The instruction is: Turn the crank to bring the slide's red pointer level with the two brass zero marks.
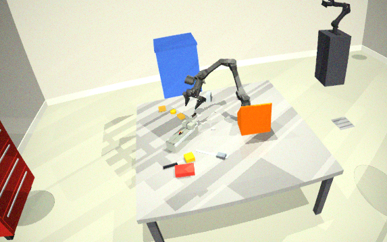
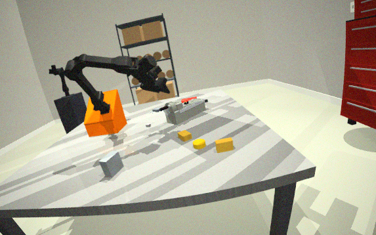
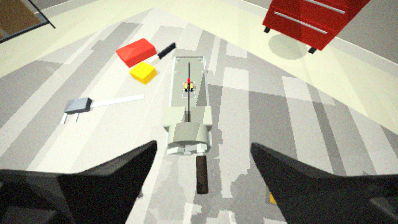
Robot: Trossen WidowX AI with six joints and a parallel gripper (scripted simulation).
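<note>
My gripper tip is now 80 mm above the dark brown crank handle, 20 mm to the left of it and 20 mm past it. From my gripper tip the other things lie so: yellow block (330 mm to the left, 180 mm below, 50 mm ahead); grey cube (390 mm to the right, 170 mm behind, 160 mm below); red pointer (150 mm to the left, 110 mm below, 100 mm ahead).
</note>
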